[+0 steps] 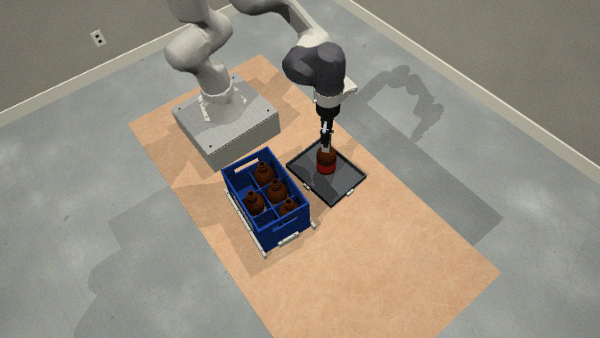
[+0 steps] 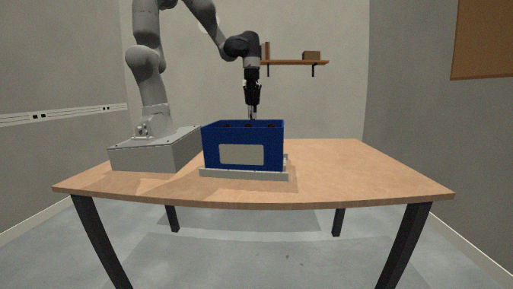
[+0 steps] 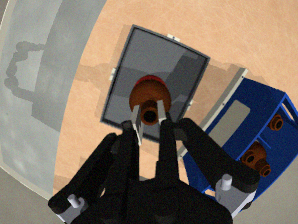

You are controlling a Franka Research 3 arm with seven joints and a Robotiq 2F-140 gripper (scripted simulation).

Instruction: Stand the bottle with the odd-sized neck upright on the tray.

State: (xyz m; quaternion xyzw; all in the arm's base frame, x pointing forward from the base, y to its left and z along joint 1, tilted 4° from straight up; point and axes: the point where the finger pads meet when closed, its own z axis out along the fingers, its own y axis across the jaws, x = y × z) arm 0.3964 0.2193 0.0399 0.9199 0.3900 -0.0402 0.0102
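My hand is 8 cm above the bottle. From my hand the other things lie so: blue crate: 3 cm ahead, 27 cm to the right, 11 cm below; then dark grey tray: 18 cm below.
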